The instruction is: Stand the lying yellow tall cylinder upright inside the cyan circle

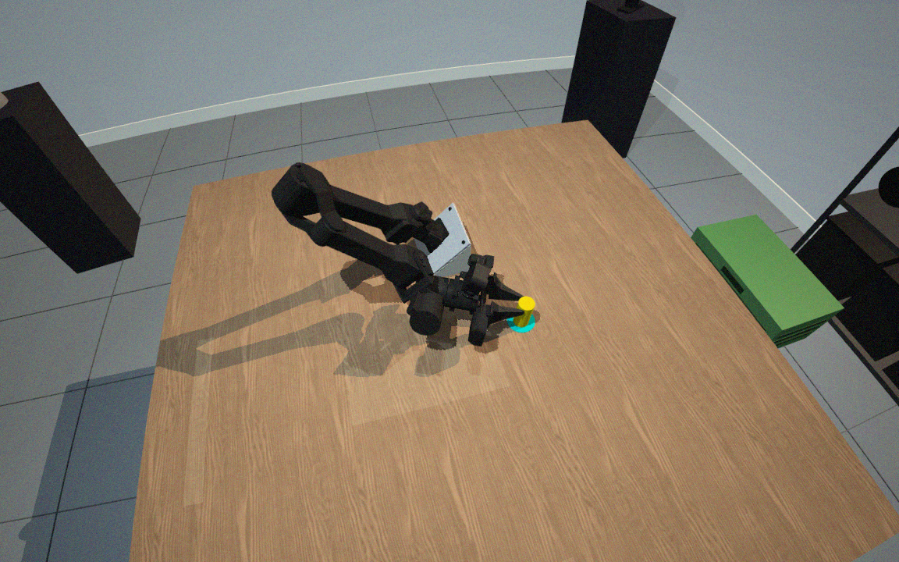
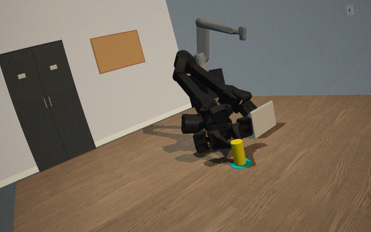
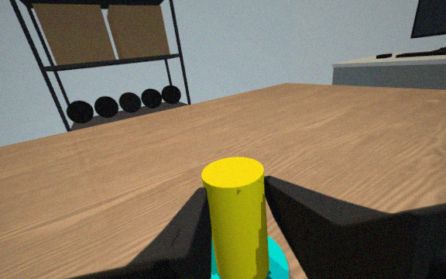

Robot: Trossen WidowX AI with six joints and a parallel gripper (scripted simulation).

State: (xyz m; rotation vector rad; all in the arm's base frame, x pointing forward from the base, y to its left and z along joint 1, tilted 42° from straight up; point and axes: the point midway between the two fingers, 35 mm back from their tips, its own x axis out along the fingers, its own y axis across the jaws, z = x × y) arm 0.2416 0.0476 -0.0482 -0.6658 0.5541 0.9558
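Now: gripper tip 6 cm above the cyan circle.
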